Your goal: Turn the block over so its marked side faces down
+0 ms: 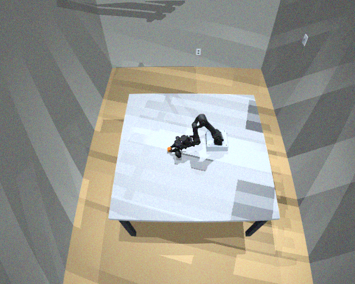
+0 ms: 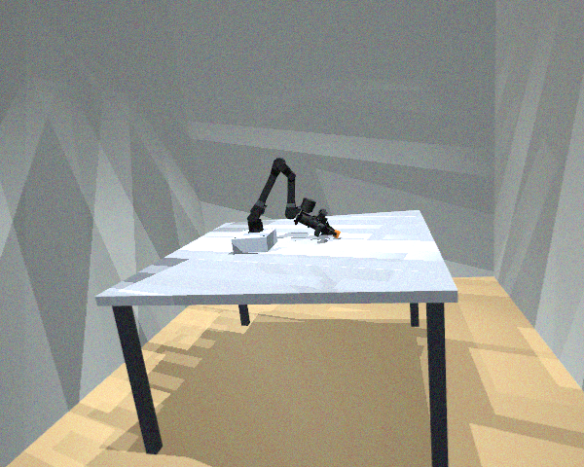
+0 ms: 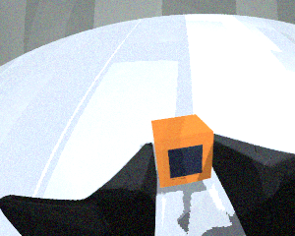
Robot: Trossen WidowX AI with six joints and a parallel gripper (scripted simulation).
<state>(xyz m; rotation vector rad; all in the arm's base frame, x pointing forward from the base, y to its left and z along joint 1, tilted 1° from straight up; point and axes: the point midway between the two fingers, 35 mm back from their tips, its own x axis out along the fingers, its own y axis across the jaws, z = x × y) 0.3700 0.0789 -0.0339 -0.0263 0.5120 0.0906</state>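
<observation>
My gripper tip is 1 cm past the small orange block.
</observation>
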